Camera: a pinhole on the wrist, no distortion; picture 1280 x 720 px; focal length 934.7 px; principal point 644.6 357.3 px. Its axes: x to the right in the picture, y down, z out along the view. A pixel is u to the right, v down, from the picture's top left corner.
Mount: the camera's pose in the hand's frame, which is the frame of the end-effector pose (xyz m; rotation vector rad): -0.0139 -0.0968 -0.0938 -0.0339 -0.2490 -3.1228
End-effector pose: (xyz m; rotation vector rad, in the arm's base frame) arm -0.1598 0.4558 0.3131 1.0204 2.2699 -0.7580
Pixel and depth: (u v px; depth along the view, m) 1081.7 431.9 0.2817
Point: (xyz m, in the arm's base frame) -0.0941 0.2176 0.2921
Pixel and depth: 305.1 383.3 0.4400
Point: -0.1983 0.2817 -0.0164
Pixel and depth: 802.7 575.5 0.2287
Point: -0.1886 0.2745 0.2762
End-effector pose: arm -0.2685 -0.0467 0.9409 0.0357 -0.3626 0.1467
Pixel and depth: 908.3 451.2 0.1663
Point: -0.3343 -0.1453 0.9890
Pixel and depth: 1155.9 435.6 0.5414
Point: -0.6949 -0.1723 1.2589
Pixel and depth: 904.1 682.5 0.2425
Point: -0.3731 -0.2073 1.0628
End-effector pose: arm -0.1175 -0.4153 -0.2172 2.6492 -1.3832 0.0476
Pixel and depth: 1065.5 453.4 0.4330
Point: -0.1864 -0.2634 -0.5865
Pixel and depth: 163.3 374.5 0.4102
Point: 0.0185 -0.6075 -0.5053
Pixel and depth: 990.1 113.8 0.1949
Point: -0.1553 -0.3529 -0.3183
